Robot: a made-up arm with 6 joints.
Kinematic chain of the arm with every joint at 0, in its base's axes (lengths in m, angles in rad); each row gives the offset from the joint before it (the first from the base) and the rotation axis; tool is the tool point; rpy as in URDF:
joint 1: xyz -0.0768 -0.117 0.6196 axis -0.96 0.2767 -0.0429
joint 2: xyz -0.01 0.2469 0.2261 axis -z
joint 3: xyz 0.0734 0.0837 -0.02 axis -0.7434 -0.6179 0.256
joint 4: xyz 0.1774 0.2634 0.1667 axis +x
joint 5: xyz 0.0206 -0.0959 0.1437 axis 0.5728 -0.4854 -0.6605
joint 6: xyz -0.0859 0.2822 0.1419 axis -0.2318 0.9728 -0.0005
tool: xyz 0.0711 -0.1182 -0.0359 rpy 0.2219 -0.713 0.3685
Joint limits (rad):
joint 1: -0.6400..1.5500
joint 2: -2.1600..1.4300
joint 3: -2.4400..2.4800
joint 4: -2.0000..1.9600
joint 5: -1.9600..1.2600
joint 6: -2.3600..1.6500
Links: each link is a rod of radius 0.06 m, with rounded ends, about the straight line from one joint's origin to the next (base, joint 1, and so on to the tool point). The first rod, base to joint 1, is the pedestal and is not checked.
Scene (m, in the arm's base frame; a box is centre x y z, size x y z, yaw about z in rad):
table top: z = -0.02
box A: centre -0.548 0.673 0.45 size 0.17 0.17 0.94 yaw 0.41
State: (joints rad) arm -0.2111 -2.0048 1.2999 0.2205 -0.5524 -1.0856
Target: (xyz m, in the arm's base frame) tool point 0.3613 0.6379 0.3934
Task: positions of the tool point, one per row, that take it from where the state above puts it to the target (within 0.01 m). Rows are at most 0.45 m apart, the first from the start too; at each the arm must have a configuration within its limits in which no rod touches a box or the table.
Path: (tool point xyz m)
1: -0.6570 -0.1507 0.9273
2: -0.6382 0.0396 1.0987
3: -0.5345 0.2692 1.1948
4: -0.3578 0.4813 1.1960
5: -0.1158 0.7355 0.9728
6: 0.1428 0.7878 0.6623
7: 0.3613 0.6379 0.3934

